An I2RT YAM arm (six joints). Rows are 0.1 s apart.
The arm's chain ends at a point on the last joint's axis. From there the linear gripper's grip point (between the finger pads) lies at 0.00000 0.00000 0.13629 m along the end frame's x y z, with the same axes.
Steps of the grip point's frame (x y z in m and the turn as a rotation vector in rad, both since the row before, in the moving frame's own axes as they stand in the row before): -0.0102, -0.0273, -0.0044, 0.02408, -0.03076, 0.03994; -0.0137, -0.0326, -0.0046, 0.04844, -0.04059, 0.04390; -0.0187, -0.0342, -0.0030, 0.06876, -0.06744, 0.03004; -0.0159, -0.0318, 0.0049, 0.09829, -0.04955, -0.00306; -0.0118, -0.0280, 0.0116, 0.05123, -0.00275, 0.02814; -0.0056, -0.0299, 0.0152, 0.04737, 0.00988, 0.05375; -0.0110, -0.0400, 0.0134, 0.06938, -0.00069, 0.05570
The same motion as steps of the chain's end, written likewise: -0.0061, -0.0239, -0.0043, 0.02408, -0.03076, 0.03994; -0.0083, -0.0259, -0.0043, 0.04844, -0.04059, 0.04390; -0.0097, -0.0247, -0.0024, 0.06876, -0.06744, 0.03004; -0.0091, -0.0184, 0.0057, 0.09829, -0.04955, -0.00306; -0.0115, -0.0210, 0.0118, 0.05123, -0.00275, 0.02814; -0.0071, -0.0235, 0.0154, 0.04737, 0.00988, 0.05375; -0.0112, -0.0306, 0.0137, 0.06938, -0.00069, 0.05570
